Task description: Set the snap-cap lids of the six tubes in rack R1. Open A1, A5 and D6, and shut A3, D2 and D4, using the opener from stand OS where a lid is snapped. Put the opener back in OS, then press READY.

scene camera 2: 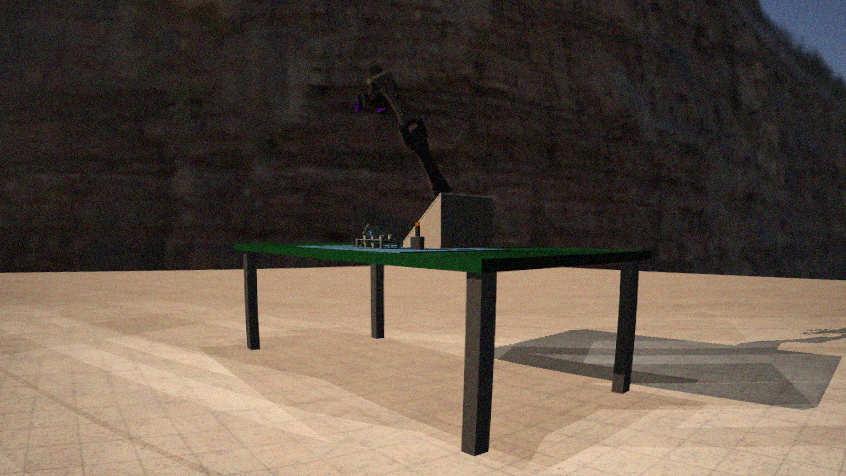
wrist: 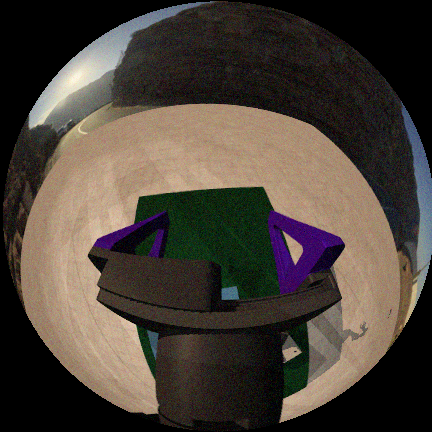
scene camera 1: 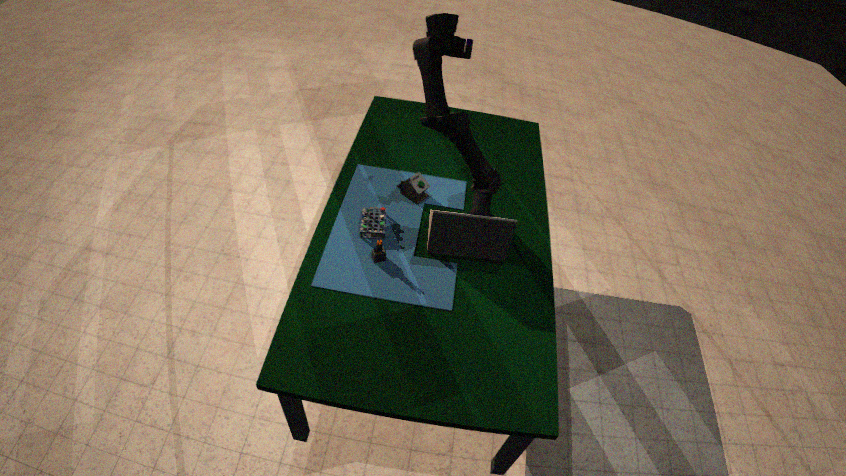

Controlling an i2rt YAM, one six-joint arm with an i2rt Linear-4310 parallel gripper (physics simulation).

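Places are measured from the arm's base along level axes (x ahead, y left, z up), in millimetres.
Pixels of known places: gripper, fingertip midpoint: (scene camera 2: pixel 366 111) (wrist: pixel 218 216); arm's base, origin of the base link: (scene camera 2: pixel 456 214) (scene camera 1: pixel 480 215).
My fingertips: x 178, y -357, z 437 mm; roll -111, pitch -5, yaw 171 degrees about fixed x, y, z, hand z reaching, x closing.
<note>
Ahead of a thing's pixels: the offset from my fingertips to its top centre. "spot": to the spot under its first point. Level surfaces: height alone.
My gripper (wrist: pixel 218 216) (scene camera 2: pixel 369 108) is open and empty, its purple fingers wide apart, high above the far end of the table. The tube rack R1 {183 mm ahead, 369 mm left, 497 mm down} (scene camera 1: pixel 373 223) (scene camera 2: pixel 376 241) stands on the blue mat, with small red, green and white spots on it; its lids are too small to tell open from shut. The opener {133 mm ahead, 522 mm left, 471 mm down} (scene camera 1: pixel 379 243) (scene camera 2: pixel 417 228), with an orange top, stands upright in the dark stand OS {133 mm ahead, 522 mm left, 516 mm down} (scene camera 1: pixel 379 255) (scene camera 2: pixel 417 242), next to the rack. A tilted light box with a green button {spot: 47 mm ahead, 185 mm left, 486 mm down} (scene camera 1: pixel 420 184), which looks like READY, stands on the mat's far part.
The blue mat {555 mm down} (scene camera 1: pixel 354 272) lies on the green table {559 mm down} (scene camera 1: pixel 378 349) (wrist: pixel 215 225). A large wedge-shaped block (scene camera 1: pixel 471 236) (scene camera 2: pixel 466 220) stands at the arm's base, right of the rack in the first scene view. The arm rises from it over the table's far end.
</note>
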